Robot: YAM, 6 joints.
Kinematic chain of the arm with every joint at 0, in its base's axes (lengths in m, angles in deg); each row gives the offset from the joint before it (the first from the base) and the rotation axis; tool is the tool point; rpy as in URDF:
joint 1: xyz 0 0 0.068 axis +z
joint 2: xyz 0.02 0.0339 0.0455 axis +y
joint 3: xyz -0.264 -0.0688 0 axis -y
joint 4: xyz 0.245 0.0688 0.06 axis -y
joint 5: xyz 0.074 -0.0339 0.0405 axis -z
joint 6: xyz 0.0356 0 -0.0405 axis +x
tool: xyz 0 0 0 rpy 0 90 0
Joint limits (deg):
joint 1: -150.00..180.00
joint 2: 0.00..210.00
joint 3: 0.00..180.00
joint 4: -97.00..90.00
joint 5: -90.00..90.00
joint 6: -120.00..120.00
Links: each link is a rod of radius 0.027 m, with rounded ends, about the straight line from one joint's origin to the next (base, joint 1, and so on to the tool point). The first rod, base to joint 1, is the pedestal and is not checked.
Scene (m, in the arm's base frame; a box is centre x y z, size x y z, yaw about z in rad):
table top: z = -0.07
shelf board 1: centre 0.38 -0.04 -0 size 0.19 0.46 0.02 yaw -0.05
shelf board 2: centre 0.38 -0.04 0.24 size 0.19 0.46 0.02 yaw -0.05
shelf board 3: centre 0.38 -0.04 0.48 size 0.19 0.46 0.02 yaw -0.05
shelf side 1: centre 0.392 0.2 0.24 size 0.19 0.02 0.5 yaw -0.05
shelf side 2: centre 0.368 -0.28 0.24 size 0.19 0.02 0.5 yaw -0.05
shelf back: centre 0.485 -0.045 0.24 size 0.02 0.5 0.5 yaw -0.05
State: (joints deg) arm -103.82 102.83 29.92 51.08 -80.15 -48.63
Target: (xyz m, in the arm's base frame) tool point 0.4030 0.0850 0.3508
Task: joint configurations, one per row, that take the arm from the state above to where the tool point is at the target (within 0.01 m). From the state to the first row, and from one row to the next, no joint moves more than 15 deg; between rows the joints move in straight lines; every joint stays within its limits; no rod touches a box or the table.
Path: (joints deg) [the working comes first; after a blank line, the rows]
Joints at the target: 7.15 105.14 78.82 52.66 -73.65 -48.63
Straight joint move there: touches shelf board 2, shelf side 2.

1: -88.94 97.09 32.90 51.05 -80.14 -49.77
2: -74.06 91.34 35.88 51.03 -80.13 -50.91
3: -59.17 85.60 38.86 51.00 -80.13 -52.04
4: -44.29 79.85 41.84 50.97 -80.12 -53.18
5: -29.41 74.11 44.82 50.95 -80.11 -54.32
6: -14.53 68.36 47.80 50.92 -80.10 -55.46
7: -7.30 80.62 58.14 51.50 -77.95 -53.18
8: -0.07 92.88 68.48 52.08 -75.80 -50.91
9: 7.15 105.14 78.82 52.66 -73.65 -48.63

